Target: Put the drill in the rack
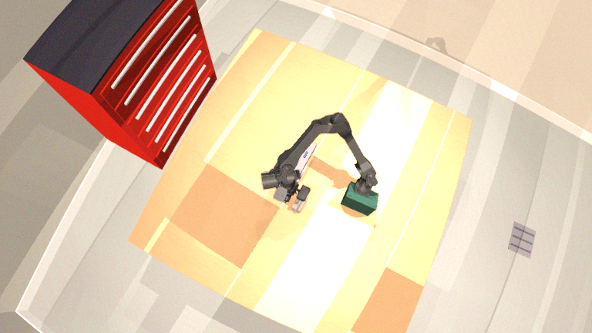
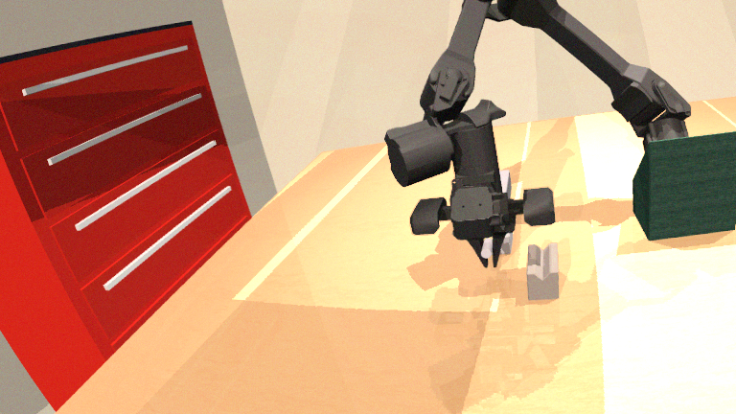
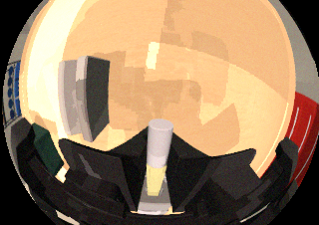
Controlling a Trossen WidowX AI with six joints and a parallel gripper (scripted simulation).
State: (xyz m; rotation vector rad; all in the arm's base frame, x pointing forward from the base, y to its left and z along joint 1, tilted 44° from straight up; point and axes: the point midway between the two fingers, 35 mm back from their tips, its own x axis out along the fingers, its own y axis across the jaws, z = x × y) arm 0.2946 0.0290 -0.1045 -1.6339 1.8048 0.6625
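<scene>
Now: gripper tip 4 cm to the left of the drill and 4 cm below it. The rest, counted from my gripper tip: v-grooved rack: 7 cm behind, 4 cm to the left, 1 cm above; blue key: 2 cm behind, 16 cm to the right, 4 cm above; pale grey holder block: 1 cm behind, 14 cm to the right, 2 cm above.
</scene>
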